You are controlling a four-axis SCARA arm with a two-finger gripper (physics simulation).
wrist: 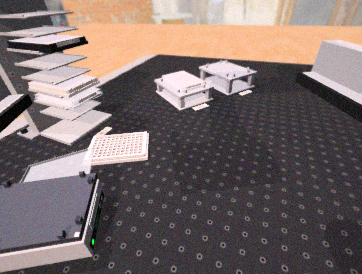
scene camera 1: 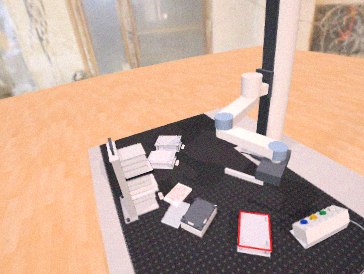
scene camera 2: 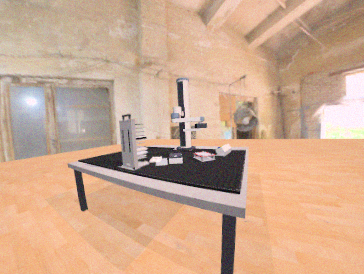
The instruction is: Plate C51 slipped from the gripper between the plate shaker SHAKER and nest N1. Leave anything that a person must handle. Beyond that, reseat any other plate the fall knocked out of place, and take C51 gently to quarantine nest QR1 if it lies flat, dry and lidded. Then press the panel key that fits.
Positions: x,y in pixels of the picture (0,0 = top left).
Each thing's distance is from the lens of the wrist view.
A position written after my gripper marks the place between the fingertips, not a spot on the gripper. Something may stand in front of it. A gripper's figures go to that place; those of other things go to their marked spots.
my gripper (wrist: 168,71): 0.11 m
well plate (wrist: 108,149): 0.44 m
flat lid (wrist: 71,164): 0.44 m
shaker (wrist: 58,218): 0.30 m
The marked spots on the shaker and the well plate are 0.19 m apart.
